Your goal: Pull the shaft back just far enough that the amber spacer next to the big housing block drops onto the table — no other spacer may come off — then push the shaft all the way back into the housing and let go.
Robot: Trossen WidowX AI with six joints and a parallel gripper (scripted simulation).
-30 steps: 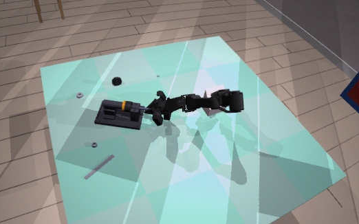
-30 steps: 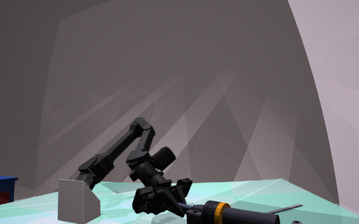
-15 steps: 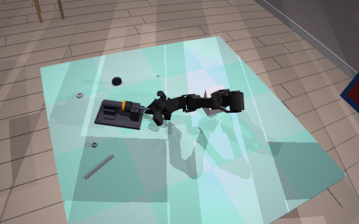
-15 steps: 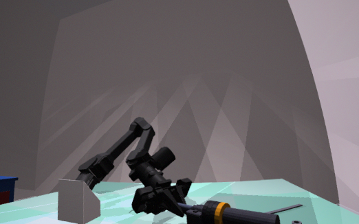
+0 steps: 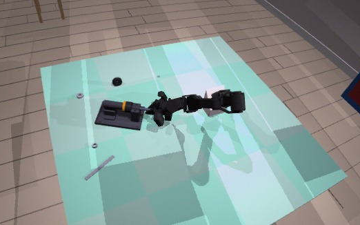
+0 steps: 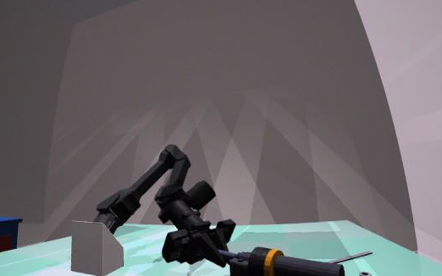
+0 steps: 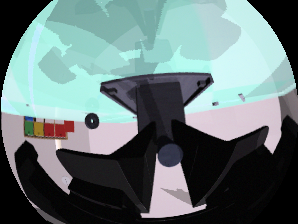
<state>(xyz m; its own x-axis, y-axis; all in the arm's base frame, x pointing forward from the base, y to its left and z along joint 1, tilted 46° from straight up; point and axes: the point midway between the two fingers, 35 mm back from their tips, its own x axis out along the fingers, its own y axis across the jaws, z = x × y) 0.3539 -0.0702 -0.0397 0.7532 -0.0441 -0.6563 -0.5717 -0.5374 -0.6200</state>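
The shaft is 4 cm ahead of my gripper tip, 3 cm to the right of it and 2 cm above it. Also, from my gripper tip: grey bar (30 cm ahead, 16 cm to the left, 6 cm below); amber spacer (9 cm ahead, 6 cm to the right, 2 cm above).
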